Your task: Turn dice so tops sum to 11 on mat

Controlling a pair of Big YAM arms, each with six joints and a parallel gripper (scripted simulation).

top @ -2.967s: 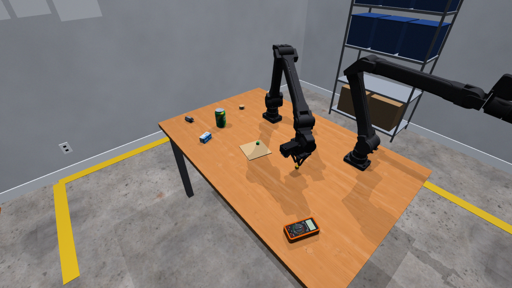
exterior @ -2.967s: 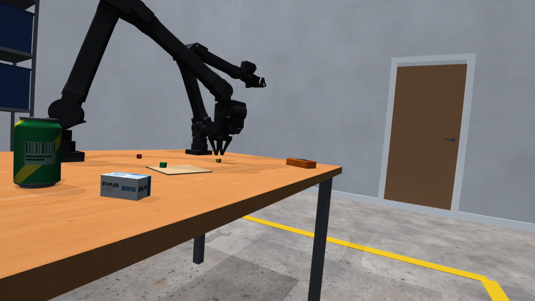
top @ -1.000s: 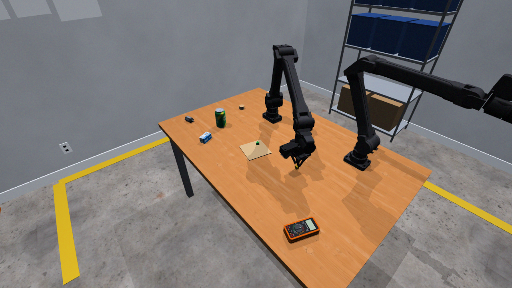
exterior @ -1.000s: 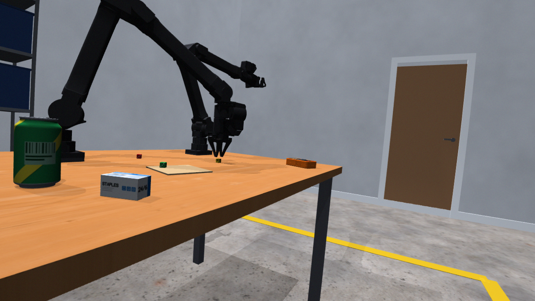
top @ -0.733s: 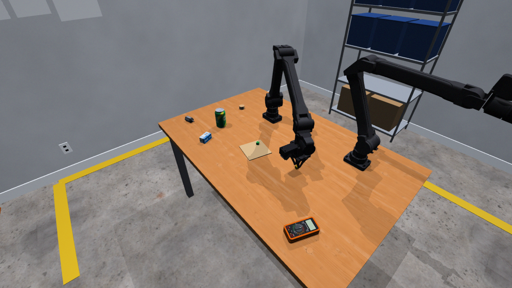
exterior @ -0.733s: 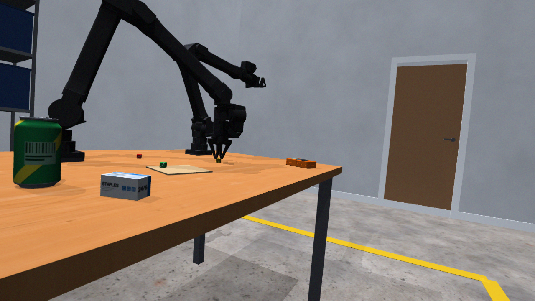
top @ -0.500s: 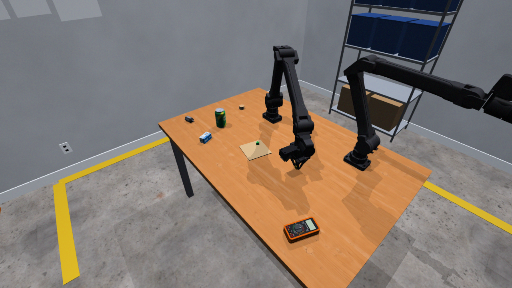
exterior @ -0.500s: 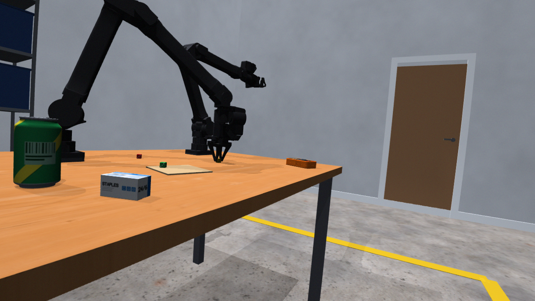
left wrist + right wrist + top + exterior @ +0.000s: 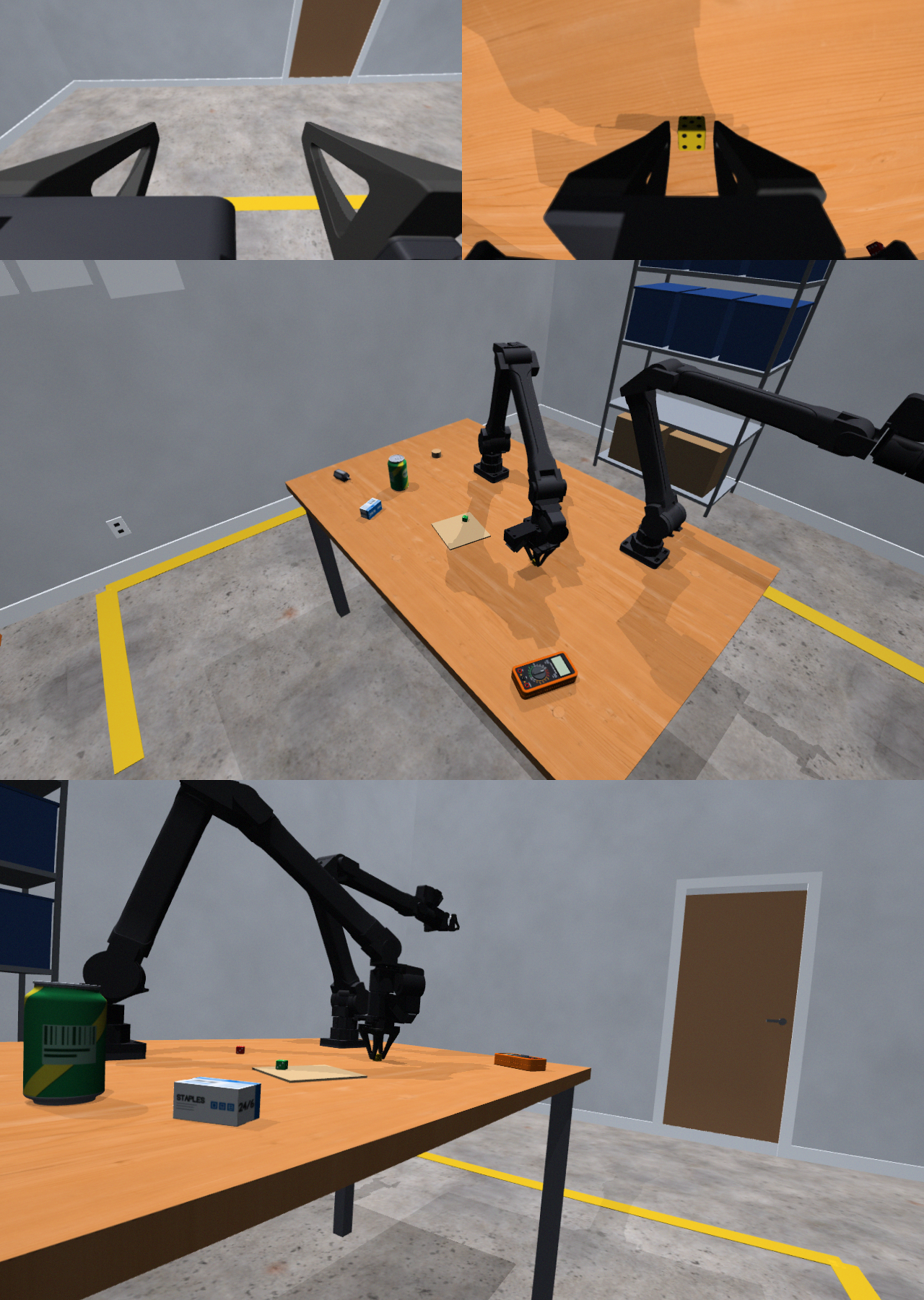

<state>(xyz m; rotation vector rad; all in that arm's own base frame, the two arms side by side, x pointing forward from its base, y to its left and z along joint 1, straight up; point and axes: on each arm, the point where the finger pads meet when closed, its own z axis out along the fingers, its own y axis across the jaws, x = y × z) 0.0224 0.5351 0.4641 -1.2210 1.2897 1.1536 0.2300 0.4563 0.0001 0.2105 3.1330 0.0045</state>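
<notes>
The yellow die lies right at my right hand. The rest, counted from my right hand: tan mat (26 cm to the right, 5 cm ahead, 1 cm below); then red die (23 cm behind, 19 cm to the right); then green die (28 cm to the right, 1 cm ahead).
</notes>
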